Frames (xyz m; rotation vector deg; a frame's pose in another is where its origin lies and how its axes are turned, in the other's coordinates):
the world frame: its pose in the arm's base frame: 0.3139 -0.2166 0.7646 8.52 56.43 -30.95
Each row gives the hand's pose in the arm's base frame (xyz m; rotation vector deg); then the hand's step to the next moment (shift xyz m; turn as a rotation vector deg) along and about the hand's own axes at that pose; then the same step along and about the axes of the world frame.
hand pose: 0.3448 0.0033 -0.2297 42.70 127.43 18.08
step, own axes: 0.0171 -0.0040 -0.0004 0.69 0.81 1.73
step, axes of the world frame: 0.0020 0.0019 -0.0174 1.16 1.66 -0.14
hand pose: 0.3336 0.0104 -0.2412 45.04 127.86 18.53
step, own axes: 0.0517 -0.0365 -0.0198 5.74 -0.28 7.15
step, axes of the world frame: -0.0008 -0.0218 -0.0626 6.47 4.79 -4.39
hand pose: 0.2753 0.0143 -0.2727 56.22 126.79 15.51
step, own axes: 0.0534 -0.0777 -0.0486 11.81 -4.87 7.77
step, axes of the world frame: -0.0192 -0.0577 -0.0869 8.44 3.89 -11.72
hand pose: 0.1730 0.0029 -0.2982 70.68 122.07 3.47
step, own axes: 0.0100 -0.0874 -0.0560 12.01 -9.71 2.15
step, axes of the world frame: -0.0408 -0.0726 -0.0628 3.69 -0.68 -15.13
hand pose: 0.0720 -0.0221 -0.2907 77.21 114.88 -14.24
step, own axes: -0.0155 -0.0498 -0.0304 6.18 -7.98 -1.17
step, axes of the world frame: -0.0345 -0.0445 -0.0218 -0.46 -2.40 -9.86
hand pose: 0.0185 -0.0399 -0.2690 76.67 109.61 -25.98
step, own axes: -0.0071 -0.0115 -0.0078 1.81 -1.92 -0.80
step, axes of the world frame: -0.0112 -0.0106 -0.0027 -0.51 -0.24 -2.70
